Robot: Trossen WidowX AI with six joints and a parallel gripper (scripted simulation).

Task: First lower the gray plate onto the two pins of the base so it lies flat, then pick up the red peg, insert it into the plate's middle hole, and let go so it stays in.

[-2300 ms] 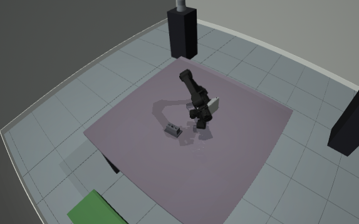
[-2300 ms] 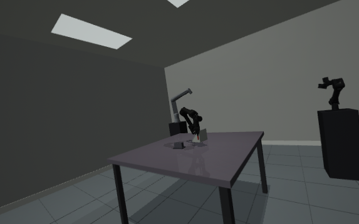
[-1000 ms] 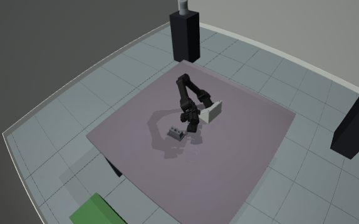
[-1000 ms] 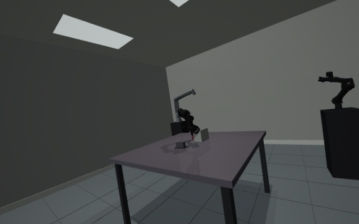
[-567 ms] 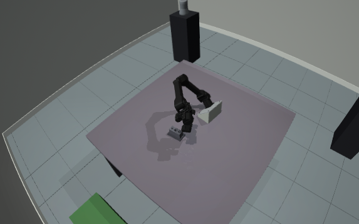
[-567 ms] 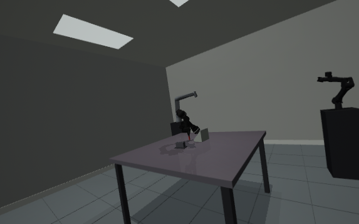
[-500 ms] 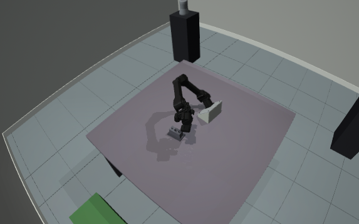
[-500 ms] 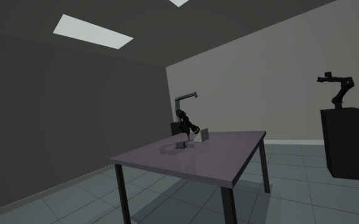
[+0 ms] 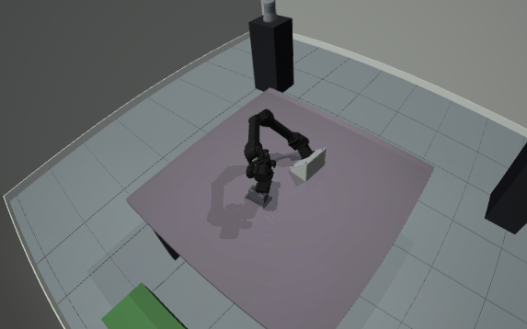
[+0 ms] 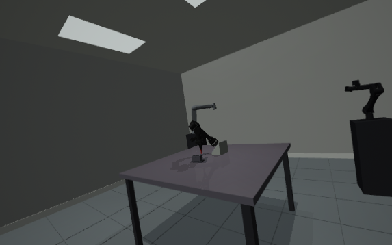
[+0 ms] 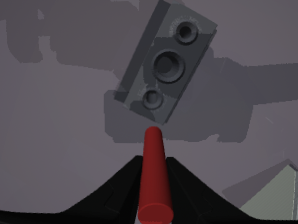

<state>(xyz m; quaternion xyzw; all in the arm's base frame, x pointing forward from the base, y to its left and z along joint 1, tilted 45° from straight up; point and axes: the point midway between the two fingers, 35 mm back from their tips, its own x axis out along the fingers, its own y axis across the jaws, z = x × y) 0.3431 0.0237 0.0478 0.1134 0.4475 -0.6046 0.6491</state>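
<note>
The gray plate is 20 mm ahead of my gripper tip, 50 mm to the right of it and 70 mm below it. The rest, counted from my gripper tip: red peg: right at my gripper tip; gray base block: 20 mm ahead, 50 mm to the right, 110 mm below.
</note>
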